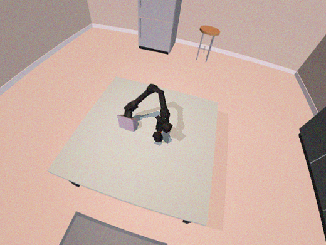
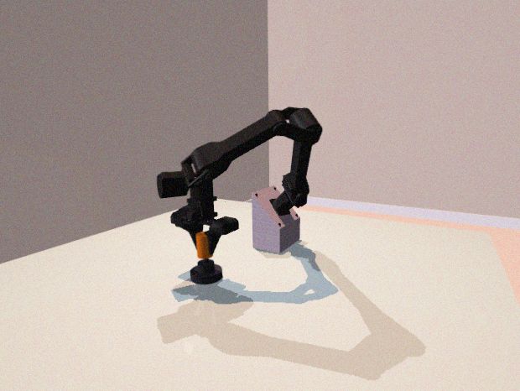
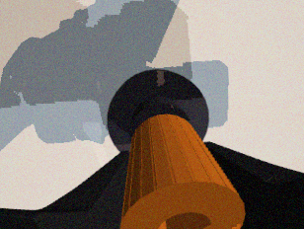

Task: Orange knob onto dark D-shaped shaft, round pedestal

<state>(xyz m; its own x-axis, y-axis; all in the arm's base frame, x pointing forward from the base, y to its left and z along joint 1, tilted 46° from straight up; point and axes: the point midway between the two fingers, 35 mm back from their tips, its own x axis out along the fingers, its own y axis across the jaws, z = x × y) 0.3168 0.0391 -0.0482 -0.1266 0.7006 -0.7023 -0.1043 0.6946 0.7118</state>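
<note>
My gripper tip is now 20 mm below the orange knob. Round my gripper tip: dark round pedestal (40 mm below).
</note>
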